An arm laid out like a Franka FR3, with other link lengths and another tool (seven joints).
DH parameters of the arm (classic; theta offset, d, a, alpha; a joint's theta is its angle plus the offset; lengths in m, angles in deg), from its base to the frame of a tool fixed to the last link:
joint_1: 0 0.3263 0 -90
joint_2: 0 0 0 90
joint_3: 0 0.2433 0.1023 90
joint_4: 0 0 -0.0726 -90
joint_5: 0 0.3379 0 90
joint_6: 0 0 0.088 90
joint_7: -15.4 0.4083 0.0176 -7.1
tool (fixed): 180 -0.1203 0 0
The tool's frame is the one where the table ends.
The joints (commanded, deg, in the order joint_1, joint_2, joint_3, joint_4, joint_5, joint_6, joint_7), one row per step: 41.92, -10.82, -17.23, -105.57, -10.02, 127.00, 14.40; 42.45, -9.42, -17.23, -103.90, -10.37, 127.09, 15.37; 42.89, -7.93, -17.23, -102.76, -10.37, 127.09, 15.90; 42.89, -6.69, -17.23, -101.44, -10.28, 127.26, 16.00; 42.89, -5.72, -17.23, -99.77, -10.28, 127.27, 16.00; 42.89, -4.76, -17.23, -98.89, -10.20, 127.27, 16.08; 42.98, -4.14, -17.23, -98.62, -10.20, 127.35, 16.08; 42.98, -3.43, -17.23, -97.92, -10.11, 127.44, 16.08; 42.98, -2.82, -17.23, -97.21, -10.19, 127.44, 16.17
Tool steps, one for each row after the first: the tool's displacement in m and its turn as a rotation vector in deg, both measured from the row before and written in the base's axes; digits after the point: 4 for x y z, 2 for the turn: 0.0049, 0.0074, 0.0027, 0.00, -0.57, -0.33; 0.0031, 0.0072, -0.0043, -0.24, 0.14, -0.06; 0.0053, 0.0031, 0.0007, -0.06, -0.38, -0.12; 0.0054, 0.0026, 0.0065, 0.07, -0.80, -0.05; 0.0033, 0.0022, -0.0016, -0.16, -0.04, -0.10; 0.0013, 0.0022, -0.0038, -0.27, 0.14, 0.10; 0.0027, 0.0020, -0.0004, -0.06, -0.15, -0.01; 0.0026, 0.0012, 0.0005, -0.13, -0.22, -0.08
